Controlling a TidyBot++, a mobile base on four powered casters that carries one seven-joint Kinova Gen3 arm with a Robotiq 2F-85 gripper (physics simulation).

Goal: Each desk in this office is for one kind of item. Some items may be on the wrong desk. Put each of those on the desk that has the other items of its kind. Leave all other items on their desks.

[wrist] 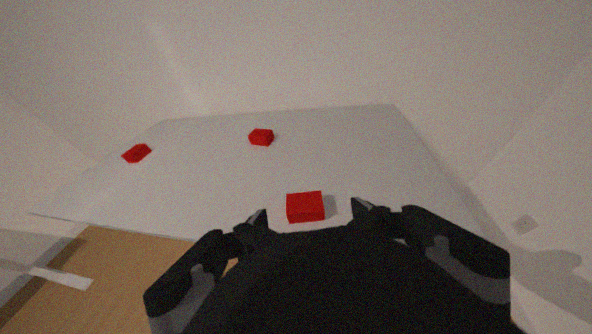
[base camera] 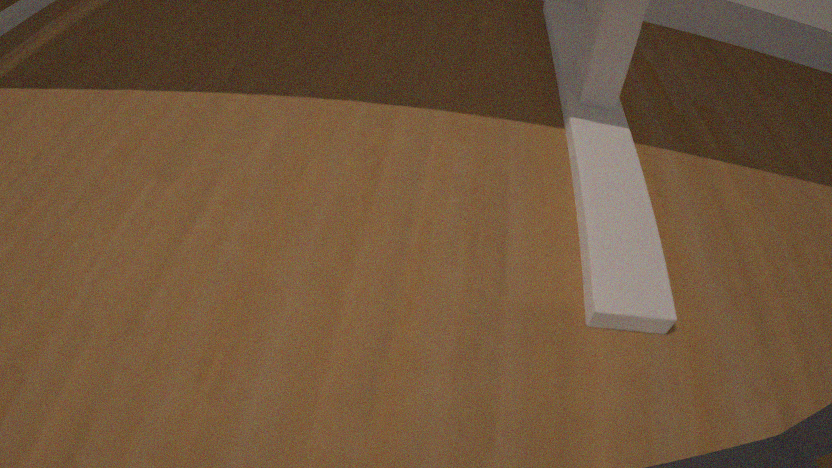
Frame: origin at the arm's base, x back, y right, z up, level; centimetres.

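Seen in the pictures: gripper, fingertip midpoint: (wrist: 308,212).
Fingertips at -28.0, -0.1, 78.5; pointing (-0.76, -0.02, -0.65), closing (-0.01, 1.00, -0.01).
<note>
A point is followed by its place in that frame, as x, y, z.
In the wrist view a white desk (wrist: 360,150) {-63.8, 21.2, 55.3} holds three red blocks. One red block (wrist: 305,206) {-40.6, -1.0, 59.8} lies near the desk's near edge, seen between the fingertips. A second red block (wrist: 261,137) {-76.0, -15.8, 59.5} lies farther back, near the middle. A third red block (wrist: 136,153) {-80.8, -77.9, 58.8} lies at the left. My gripper (wrist: 308,212) {-28.0, -0.1, 78.5} is open, with nothing between its fingers, and is apart from the blocks. The base camera view shows no item and no gripper; it shows a white desk leg with a flat foot (base camera: 622,221) {-39.9, 24.0, -37.2}.
Pale walls (wrist: 300,50) {-111.4, 6.1, 82.6} stand behind and beside the desk. Wooden floor (base camera: 349,261) {-38.1, -2.0, -39.7} (wrist: 125,270) {-61.0, -166.0, -39.7} lies beside the desk. A white desk foot (wrist: 65,278) {-57.0, -222.4, -37.1} shows at the lower left of the wrist view. The underside edge of a white desk (base camera: 744,34) shows at the upper right of the base view.
</note>
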